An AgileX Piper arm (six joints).
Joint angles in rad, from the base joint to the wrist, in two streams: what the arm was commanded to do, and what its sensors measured. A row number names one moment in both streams.
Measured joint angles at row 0:
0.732 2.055 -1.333 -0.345 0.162 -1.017
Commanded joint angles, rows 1 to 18:
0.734 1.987 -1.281 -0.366 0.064 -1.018
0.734 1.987 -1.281 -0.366 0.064 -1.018
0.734 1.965 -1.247 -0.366 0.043 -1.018
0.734 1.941 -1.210 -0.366 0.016 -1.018
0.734 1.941 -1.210 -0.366 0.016 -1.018
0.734 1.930 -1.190 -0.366 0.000 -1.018
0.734 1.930 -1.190 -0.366 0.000 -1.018
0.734 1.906 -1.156 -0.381 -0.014 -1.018
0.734 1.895 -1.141 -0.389 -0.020 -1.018
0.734 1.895 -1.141 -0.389 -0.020 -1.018
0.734 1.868 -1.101 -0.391 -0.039 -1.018
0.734 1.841 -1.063 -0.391 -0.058 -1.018
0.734 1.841 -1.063 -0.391 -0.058 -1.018
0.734 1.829 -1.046 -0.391 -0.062 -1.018
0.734 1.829 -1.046 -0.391 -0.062 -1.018
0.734 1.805 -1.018 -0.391 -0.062 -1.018
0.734 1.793 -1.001 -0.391 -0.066 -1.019
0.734 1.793 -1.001 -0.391 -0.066 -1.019
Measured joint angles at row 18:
0.740 1.836 -1.013 -0.380 0.000 -1.020
